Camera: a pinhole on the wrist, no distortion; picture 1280 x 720 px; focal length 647.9 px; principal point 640.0 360.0 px. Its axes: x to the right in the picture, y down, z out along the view. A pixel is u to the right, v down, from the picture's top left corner.
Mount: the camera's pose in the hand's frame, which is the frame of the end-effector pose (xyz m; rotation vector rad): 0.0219 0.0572 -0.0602 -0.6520 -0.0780 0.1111
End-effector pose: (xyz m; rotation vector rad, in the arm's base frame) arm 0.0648 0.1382 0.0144 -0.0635 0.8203 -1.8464
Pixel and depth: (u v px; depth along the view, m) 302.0 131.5 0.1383
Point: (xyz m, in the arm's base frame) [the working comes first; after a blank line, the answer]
In the camera's frame: -0.0721 -0.0488 0.1383

0.1966 0.1322 0.0404
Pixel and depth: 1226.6 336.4 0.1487
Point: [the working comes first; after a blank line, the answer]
In the camera's frame: 0.1346 -0.0054 0.1487

0.1591 -0.0443 -0.0700
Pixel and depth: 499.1 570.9 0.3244
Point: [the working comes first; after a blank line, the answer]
In the camera's frame: -0.0705 0.1056 0.3244

0.4195 0.0844 -0.0400
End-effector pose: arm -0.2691 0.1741 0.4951 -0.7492 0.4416 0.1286
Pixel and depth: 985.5 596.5 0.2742
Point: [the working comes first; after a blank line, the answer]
In the camera's frame: 0.1462 0.1001 0.2742

-0.2032 0.4710 0.3035
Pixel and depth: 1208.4 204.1 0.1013
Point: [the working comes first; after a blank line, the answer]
In the camera's frame: 0.0889 -0.0244 0.1013

-0.1945 0.2763 0.4068
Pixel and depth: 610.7 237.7 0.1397
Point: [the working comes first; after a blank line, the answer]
In the camera's frame: -0.0063 -0.0264 0.1397

-0.2760 0.3064 0.4615
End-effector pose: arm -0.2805 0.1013 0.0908 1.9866 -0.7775 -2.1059
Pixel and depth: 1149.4 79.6 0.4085
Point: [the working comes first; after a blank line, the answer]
In the camera's frame: 0.3212 -0.1768 0.4085

-0.7348 -0.1082 -0.0947
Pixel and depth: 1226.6 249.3 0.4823
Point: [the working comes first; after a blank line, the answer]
In the camera's frame: 0.4367 -0.0824 0.4823

-0.7836 -0.2650 -0.1218
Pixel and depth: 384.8 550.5 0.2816
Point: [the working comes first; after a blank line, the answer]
In the camera's frame: -0.1109 0.0828 0.2816

-0.4374 -0.0520 0.3279
